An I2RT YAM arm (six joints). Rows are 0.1 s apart.
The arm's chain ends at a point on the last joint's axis. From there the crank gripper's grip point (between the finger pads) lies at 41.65 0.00 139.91 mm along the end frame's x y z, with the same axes.
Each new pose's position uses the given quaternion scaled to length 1; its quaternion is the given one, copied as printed.
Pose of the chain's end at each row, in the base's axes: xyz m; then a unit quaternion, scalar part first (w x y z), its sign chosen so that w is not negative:
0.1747, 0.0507, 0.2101, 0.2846, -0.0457, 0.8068, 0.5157
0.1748, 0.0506, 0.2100, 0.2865, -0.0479, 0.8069, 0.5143
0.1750, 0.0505, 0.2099, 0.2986, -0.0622, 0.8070, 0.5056
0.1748, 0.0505, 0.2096, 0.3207, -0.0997, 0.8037, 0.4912
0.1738, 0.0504, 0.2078, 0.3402, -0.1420, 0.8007, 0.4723
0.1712, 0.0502, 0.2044, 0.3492, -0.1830, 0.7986, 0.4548
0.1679, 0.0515, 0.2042, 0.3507, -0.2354, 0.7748, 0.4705
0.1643, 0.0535, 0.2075, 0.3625, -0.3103, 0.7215, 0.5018
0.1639, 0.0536, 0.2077, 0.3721, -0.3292, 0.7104, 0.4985
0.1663, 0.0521, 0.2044, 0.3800, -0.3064, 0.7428, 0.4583
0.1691, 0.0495, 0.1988, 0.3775, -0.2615, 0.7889, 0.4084
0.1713, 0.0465, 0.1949, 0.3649, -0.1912, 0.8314, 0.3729
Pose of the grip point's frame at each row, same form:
0.1976, 0.1799, 0.1462, 0.2846, -0.0457, 0.8068, 0.5157
0.1980, 0.1796, 0.1458, 0.2865, -0.0479, 0.8069, 0.5143
0.1997, 0.1783, 0.1438, 0.2986, -0.0622, 0.8070, 0.5056
0.2010, 0.1764, 0.1404, 0.3207, -0.0997, 0.8037, 0.4912
0.2009, 0.1736, 0.1344, 0.3402, -0.1420, 0.8007, 0.4723
0.1972, 0.1708, 0.1263, 0.3492, -0.1830, 0.7986, 0.4548
0.1861, 0.1751, 0.1288, 0.3507, -0.2354, 0.7748, 0.4705
0.1712, 0.1828, 0.1401, 0.3625, -0.3103, 0.7215, 0.5018
0.1709, 0.1829, 0.1404, 0.3721, -0.3292, 0.7104, 0.4985
0.1842, 0.1755, 0.1285, 0.3800, -0.3064, 0.7428, 0.4583
0.1985, 0.1629, 0.1117, 0.3775, -0.2615, 0.7889, 0.4084
0.2087, 0.1509, 0.0999, 0.3649, -0.1912, 0.8314, 0.3729

